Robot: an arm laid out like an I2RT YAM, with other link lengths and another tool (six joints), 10 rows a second.
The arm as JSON. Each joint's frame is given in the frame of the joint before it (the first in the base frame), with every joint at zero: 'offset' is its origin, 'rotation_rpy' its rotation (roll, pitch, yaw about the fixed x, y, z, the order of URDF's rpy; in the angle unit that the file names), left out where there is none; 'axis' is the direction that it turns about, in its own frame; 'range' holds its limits. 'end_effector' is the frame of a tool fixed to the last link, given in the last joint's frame.
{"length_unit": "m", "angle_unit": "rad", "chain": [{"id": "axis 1", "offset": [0.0, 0.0, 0.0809], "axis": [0.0, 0.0, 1.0], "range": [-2.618, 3.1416]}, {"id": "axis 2", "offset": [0.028, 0.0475, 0.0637], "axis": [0.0, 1.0, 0.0], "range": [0.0, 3.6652]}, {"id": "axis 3", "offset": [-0.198, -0.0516, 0.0], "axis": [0.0, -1.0, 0.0], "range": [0.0, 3.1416]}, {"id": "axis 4", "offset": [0.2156, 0.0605, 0.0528], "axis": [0.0, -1.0, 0.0], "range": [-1.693, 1.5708]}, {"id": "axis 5", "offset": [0.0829, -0.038, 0.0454], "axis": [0.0, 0.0, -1.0], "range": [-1.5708, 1.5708]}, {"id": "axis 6", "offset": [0.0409, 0.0, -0.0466], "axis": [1.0, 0.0, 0.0], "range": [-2.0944, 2.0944]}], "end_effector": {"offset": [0.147, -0.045, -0.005], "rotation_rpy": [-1.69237, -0.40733, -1.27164]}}
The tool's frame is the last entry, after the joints.
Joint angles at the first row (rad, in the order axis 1, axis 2, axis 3, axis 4, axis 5, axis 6):
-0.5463 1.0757 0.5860 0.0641 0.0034 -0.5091
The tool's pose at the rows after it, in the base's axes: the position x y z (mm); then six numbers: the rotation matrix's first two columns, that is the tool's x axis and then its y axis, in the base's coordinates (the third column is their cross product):
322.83, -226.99, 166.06, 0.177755, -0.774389, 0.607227, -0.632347, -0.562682, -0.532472
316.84, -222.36, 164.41, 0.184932, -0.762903, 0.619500, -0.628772, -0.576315, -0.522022
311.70, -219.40, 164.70, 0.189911, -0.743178, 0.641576, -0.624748, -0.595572, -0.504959
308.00, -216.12, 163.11, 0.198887, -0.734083, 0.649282, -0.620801, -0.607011, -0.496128
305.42, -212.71, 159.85, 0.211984, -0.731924, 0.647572, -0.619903, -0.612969, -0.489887
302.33, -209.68, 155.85, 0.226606, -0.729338, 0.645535, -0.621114, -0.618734, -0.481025
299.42, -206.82, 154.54, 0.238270, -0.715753, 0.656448, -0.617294, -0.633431, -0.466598
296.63, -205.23, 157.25, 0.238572, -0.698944, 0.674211, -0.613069, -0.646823, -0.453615
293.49, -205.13, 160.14, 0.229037, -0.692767, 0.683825, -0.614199, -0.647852, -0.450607
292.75, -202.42, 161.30, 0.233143, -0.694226, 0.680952, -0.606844, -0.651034, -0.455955
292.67, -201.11, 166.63, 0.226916, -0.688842, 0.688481, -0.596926, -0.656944, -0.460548
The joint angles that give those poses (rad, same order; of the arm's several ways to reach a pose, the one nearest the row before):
-0.5476 1.0201 0.5359 0.0689 0.0138 -0.5195
-0.5462 0.9663 0.4900 0.0682 0.0137 -0.5358
-0.5461 0.9175 0.4455 0.0797 0.0174 -0.5614
-0.5471 0.8787 0.4155 0.0742 0.0122 -0.5758
-0.5462 0.8514 0.3978 0.0565 0.0064 -0.5840
-0.5468 0.8236 0.3797 0.0364 0.0012 -0.5947
-0.5470 0.7878 0.3528 0.0311 -0.0018 -0.6153
-0.5462 0.7490 0.3300 0.0307 0.0025 -0.6335
-0.5463 0.7177 0.3176 0.0239 0.0109 -0.6366
-0.5464 0.6930 0.3162 0.0006 0.0001 -0.6343
-0.5462 0.6710 0.3159 -0.0058 -0.0054 -0.6340

